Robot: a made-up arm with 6 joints. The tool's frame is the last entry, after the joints. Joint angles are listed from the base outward. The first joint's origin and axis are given. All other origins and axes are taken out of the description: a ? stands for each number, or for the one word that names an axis. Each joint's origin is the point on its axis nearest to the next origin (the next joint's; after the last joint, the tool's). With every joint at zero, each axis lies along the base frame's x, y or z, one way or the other. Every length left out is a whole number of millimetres.
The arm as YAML. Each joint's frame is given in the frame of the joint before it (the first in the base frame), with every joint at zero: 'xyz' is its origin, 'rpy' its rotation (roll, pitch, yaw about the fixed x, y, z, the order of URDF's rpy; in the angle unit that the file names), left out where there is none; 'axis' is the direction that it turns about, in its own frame. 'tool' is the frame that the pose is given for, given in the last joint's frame.
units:
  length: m
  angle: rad
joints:
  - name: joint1
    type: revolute
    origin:
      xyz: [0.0, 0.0, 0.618]
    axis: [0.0, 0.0, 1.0]
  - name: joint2
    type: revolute
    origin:
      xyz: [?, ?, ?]
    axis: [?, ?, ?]
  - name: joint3
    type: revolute
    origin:
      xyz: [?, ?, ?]
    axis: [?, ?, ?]
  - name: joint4
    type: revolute
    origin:
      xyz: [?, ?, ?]
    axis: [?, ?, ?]
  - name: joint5
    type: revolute
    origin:
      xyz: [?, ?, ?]
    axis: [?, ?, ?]
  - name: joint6
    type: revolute
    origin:
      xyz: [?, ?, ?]
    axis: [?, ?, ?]
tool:
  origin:
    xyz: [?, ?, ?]
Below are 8 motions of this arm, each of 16 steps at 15 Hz.
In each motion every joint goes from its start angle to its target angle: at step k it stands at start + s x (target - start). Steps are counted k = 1, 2, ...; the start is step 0. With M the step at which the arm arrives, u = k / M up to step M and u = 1 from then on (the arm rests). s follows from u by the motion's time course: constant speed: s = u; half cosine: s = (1 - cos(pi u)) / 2; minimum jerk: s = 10 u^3 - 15 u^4 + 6 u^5.
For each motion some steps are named. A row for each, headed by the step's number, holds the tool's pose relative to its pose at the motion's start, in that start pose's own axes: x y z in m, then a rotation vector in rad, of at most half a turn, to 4 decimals.
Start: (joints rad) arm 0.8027 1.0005 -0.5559 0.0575 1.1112 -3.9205
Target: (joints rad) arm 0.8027 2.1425 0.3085 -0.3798 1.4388 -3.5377
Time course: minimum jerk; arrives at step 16
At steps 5, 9, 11, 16:
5: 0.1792 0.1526 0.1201 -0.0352 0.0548 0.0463
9: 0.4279 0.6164 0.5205 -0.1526 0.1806 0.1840
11: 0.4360 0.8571 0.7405 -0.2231 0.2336 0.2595
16: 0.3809 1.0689 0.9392 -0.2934 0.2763 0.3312

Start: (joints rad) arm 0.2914 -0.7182 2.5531 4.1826 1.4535 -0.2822
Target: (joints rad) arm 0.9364 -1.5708 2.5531 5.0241 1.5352 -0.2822
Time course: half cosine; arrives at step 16
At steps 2, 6, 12, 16:
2: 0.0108 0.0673 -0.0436 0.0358 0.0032 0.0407
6: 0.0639 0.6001 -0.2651 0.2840 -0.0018 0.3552
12: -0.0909 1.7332 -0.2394 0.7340 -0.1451 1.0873
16: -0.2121 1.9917 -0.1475 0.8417 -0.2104 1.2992

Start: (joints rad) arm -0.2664 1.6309 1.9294 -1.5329 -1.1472 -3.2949
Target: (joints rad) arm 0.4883 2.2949 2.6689 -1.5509 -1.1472 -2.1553
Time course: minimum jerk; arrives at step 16
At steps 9, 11, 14, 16:
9: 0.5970 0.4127 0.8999 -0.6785 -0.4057 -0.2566
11: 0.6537 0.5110 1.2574 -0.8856 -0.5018 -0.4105
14: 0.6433 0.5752 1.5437 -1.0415 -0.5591 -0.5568
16: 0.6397 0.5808 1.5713 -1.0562 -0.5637 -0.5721

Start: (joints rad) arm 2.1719 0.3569 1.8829 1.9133 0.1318 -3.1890
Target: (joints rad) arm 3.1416 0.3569 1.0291 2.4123 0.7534 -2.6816
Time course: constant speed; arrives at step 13
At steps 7, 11, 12, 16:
7: 0.0029 -0.2239 -0.6287 0.0726 0.6765 -0.1871
11: -0.1389 -0.0844 -1.0452 0.1312 1.1484 -0.0408
12: -0.1905 -0.0187 -1.1365 0.1454 1.2651 0.0279
16: -0.2481 0.0576 -1.2189 0.1589 1.3789 0.1094

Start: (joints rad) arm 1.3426 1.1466 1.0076 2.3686 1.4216 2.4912
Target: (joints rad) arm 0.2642 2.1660 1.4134 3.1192 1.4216 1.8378
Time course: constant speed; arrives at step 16
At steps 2, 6, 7, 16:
2: -0.0451 -0.2603 0.3109 0.2197 -0.0821 -0.0508
6: -0.1369 -0.9308 0.7673 0.6637 -0.2047 -0.1392
7: -0.1529 -1.1202 0.8410 0.7744 -0.2263 -0.1594
16: 0.0282 -2.8012 0.7671 1.7168 -0.2483 -0.3317

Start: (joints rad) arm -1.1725 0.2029 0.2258 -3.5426 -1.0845 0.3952
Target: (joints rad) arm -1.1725 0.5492 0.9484 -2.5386 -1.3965 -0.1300
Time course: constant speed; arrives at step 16
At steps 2, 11, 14, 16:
2: 0.0391 -0.0425 -0.0128 0.0230 0.1202 -0.0818
11: 0.1011 -0.2171 -0.0469 0.0998 0.5952 -0.5313
14: 0.0848 -0.2651 -0.0417 0.1058 0.7194 -0.7099
16: 0.0657 -0.2932 -0.0320 0.1017 0.7894 -0.8360

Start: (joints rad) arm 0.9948 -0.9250 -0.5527 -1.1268 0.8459 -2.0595
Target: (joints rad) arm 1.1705 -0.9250 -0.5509 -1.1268 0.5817 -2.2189
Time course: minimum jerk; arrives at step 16
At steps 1, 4, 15, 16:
1: 0.0001 -0.0002 0.0001 0.0006 -0.0004 -0.0008
4: 0.0027 -0.0074 0.0058 0.0265 -0.0202 -0.0375
15: 0.0069 -0.0741 0.0494 0.2527 -0.2107 -0.3531
16: 0.0068 -0.0743 0.0495 0.2532 -0.2112 -0.3539

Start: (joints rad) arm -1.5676 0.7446 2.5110 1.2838 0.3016 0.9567
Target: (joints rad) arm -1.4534 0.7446 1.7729 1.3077 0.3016 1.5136
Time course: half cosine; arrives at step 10
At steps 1, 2, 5, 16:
1: 0.0030 0.0160 0.0132 -0.0065 -0.0097 0.0136
2: 0.0098 0.0619 0.0526 -0.0251 -0.0393 0.0521
5: -0.0047 0.2997 0.3033 -0.1270 -0.2417 0.2400
16: -0.1411 0.5112 0.6511 -0.2349 -0.5582 0.3859

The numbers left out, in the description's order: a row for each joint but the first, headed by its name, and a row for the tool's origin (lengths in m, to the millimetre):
joint2: xyz 0.092 0.0 0.0, axis 0.0 1.0 0.0
joint3: xyz 0.0 0.0 1.322, axis 0.0 -1.0 0.0
joint4: xyz 0.871 0.0 0.232, axis -1.0 0.0 0.0
joint5: xyz 0.0 0.0 0.0, axis 0.0 -1.0 0.0
joint6: xyz 0.28 0.0 0.0, axis -1.0 0.0 0.0
tool: xyz 0.0 0.0 0.0

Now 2 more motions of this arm.
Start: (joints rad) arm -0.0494 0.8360 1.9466 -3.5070 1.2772 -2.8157
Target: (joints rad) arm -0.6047 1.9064 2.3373 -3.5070 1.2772 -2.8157
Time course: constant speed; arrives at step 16
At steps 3, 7, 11, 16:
3: 0.2176 -0.2192 -0.2883 0.0640 0.1314 -0.0755
7: 0.3803 -0.5133 -0.7523 0.1680 0.2978 -0.1736
11: 0.3949 -0.7629 -1.2752 0.2924 0.4524 -0.2670
16: 0.2313 -0.9452 -1.9523 0.4752 0.6261 -0.3748

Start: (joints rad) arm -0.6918 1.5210 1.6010 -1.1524 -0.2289 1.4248
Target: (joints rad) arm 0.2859 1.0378 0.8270 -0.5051 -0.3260 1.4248
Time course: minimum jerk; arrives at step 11
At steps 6, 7, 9, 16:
6: -0.1842 1.3127 0.5205 -0.4079 -0.0002 0.6304
7: -0.3872 1.6159 0.6387 -0.5386 -0.0357 0.7929
9: -0.7366 1.9506 0.7709 -0.7241 -0.1091 0.9996
16: -0.8199 2.0095 0.7947 -0.7648 -0.1287 1.0415

